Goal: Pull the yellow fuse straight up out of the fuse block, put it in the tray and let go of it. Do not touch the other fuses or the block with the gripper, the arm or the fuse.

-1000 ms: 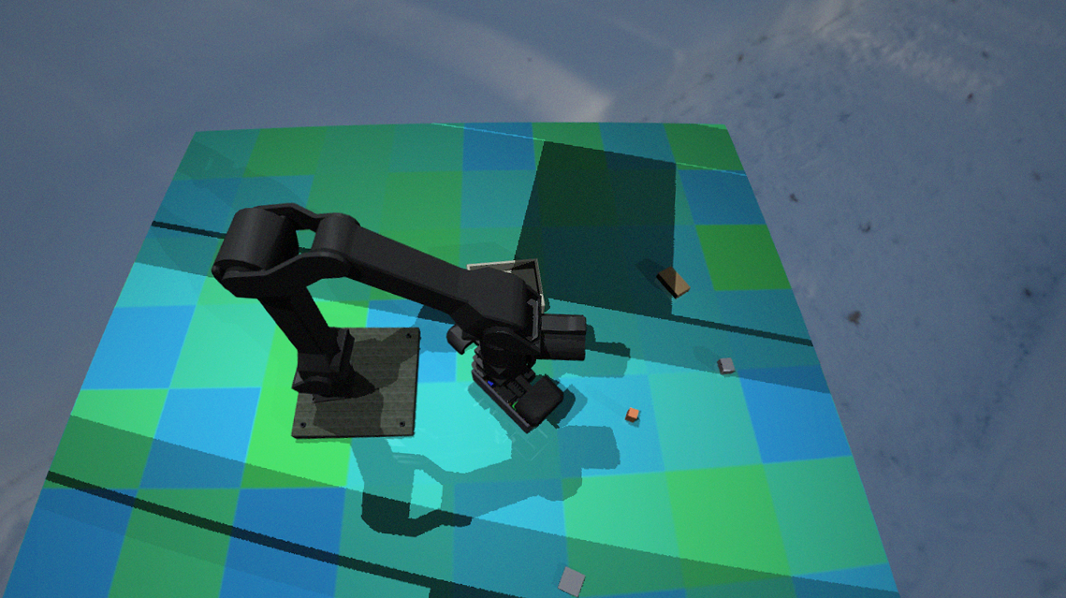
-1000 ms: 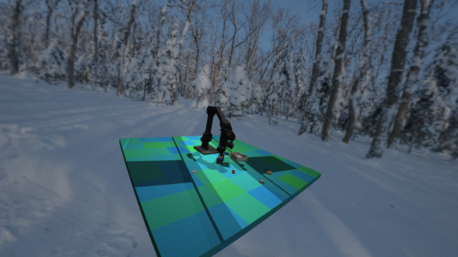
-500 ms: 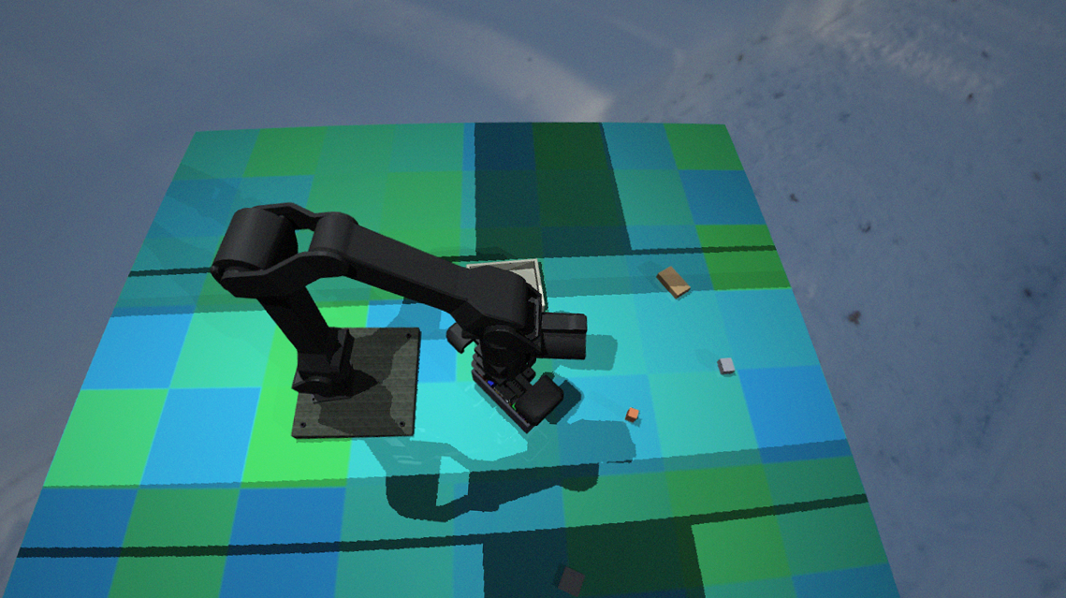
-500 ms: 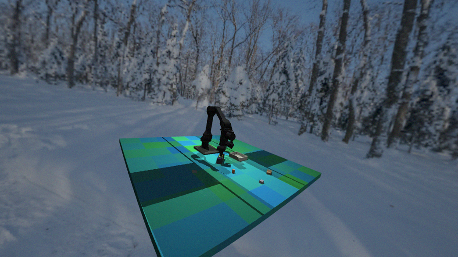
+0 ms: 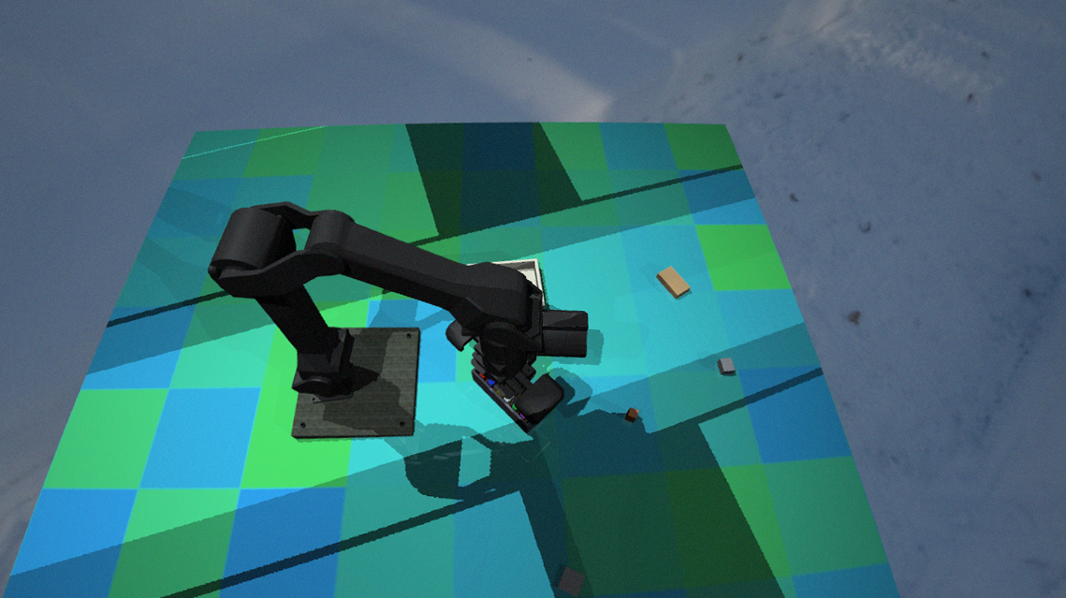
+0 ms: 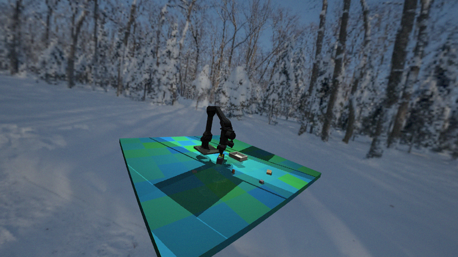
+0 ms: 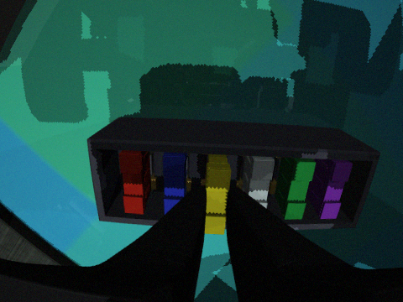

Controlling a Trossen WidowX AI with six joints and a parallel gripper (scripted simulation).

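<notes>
My gripper tip is 3 cm short of the tray, 19 cm to the right of it and 4 cm above it. From my gripper tip the other things lie so: yellow fuse (1 cm below); brown block (35 cm ahead, 16 cm to the left, 4 cm below); orange cube (19 cm ahead, 8 cm to the right, 3 cm below).
</notes>
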